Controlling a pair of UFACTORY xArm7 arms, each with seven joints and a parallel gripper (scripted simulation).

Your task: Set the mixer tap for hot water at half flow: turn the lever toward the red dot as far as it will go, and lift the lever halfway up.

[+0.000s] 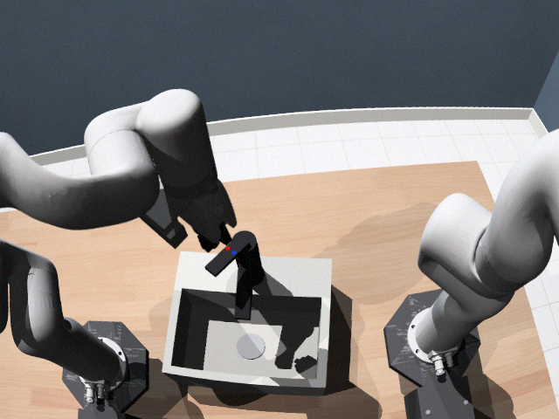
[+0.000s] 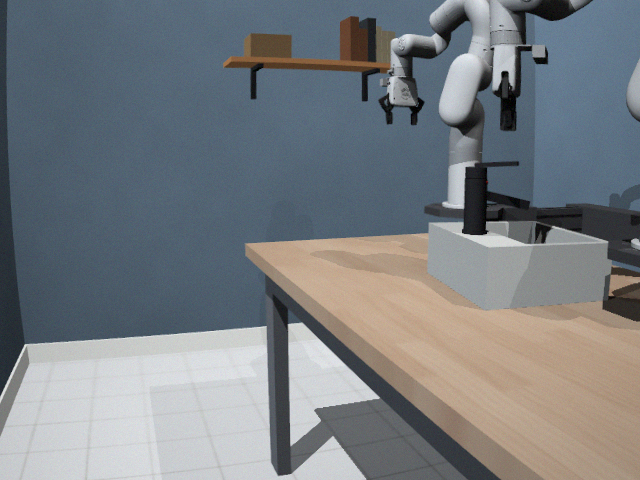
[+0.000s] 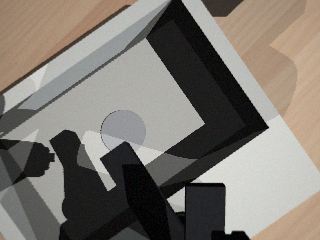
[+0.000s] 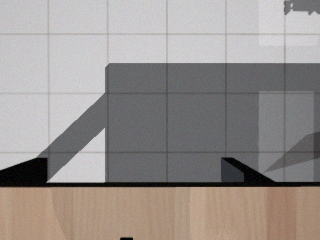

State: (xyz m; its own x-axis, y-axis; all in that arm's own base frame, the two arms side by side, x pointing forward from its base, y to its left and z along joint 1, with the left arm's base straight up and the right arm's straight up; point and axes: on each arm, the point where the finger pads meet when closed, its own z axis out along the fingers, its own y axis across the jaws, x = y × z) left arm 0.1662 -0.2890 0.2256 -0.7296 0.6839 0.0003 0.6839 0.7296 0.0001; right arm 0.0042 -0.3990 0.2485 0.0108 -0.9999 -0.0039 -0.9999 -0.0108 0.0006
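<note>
Right now the flat lever is 2 cm ahead of my left hand, 2 cm to the right of it and 9 cm below it. Also, from my left hand: black mixer tap (3 cm ahead, 3 cm to the right, 13 cm below); then sink (7 cm behind, 3 cm to the right, 32 cm below).
</note>
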